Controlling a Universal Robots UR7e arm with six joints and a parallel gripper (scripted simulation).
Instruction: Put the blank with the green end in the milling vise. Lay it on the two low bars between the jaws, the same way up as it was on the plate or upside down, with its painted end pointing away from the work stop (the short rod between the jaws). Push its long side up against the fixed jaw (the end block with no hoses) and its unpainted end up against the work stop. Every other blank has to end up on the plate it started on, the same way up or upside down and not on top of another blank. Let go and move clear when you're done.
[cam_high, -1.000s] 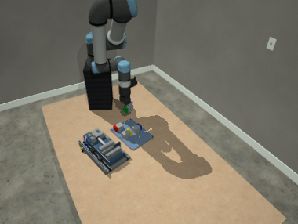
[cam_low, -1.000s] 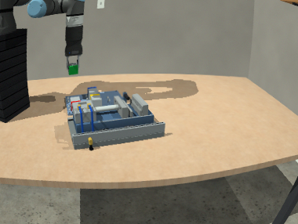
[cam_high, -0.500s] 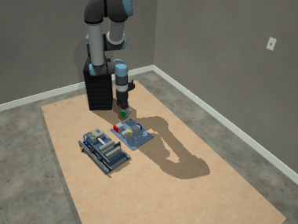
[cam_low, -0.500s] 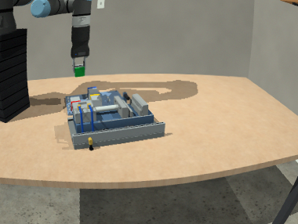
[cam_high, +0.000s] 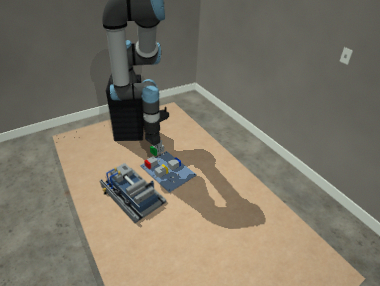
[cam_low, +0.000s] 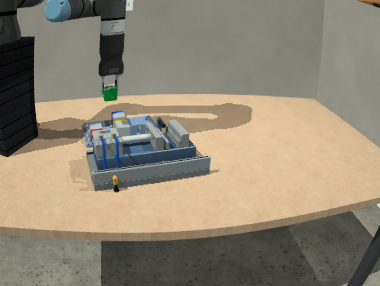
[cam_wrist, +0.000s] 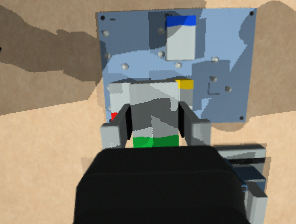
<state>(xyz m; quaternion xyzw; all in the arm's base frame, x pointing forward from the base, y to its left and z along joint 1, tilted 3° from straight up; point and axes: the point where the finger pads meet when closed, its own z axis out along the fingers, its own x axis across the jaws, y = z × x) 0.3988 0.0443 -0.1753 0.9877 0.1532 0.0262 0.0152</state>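
The fixed jaw lies 21 cm ahead of my hand, 15 cm to the right of it and 9 cm below it. Also, from my hand: green-ended blank (2 cm below); yellow-ended blank (14 cm below, 4 cm ahead); red-ended blank (14 cm below, 4 cm behind, 2 cm to the right).
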